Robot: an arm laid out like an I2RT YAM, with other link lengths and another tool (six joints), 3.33 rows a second.
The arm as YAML. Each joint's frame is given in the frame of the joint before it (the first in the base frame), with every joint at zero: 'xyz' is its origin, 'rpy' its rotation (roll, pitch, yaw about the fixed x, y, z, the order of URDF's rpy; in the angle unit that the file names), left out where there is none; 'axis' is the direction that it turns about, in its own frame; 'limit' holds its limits. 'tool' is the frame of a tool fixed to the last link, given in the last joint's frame.
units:
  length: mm
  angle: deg
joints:
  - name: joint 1
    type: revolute
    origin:
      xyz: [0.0, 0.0, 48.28]
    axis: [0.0, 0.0, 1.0]
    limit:
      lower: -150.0
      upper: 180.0
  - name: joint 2
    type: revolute
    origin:
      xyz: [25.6, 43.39, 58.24]
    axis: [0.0, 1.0, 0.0]
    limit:
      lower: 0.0
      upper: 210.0
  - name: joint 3
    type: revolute
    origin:
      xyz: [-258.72, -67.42, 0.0]
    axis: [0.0, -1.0, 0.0]
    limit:
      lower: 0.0
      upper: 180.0
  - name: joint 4
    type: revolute
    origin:
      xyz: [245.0, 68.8, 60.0]
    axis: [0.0, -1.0, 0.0]
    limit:
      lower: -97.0
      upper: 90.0
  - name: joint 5
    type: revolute
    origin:
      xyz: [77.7, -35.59, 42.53]
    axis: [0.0, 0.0, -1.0]
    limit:
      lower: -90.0
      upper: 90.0
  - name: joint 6
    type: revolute
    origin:
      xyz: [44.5, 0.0, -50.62]
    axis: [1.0, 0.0, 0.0]
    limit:
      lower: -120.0
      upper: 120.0
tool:
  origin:
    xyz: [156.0, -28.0, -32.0]
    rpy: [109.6, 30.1, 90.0]
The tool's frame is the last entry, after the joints.
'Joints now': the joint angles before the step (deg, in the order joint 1, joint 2, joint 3, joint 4, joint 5, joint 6). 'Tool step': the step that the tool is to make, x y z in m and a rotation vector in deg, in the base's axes. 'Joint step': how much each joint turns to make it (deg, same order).
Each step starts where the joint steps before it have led.
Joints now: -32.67 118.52 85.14 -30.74 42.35 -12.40
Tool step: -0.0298 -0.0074 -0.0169 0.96 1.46 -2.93
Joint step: -2.98 -0.16 -3.98 2.13 0.00 -0.08
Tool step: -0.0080 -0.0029 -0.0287 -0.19 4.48 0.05
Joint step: -0.17 4.47 -1.59 3.75 2.46 -1.77
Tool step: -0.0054 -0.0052 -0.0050 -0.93 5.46 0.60
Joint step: 0.03 3.00 1.10 0.06 3.48 -2.83
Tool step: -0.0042 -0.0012 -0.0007 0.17 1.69 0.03
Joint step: -0.26 0.50 0.14 -0.48 0.71 -0.85
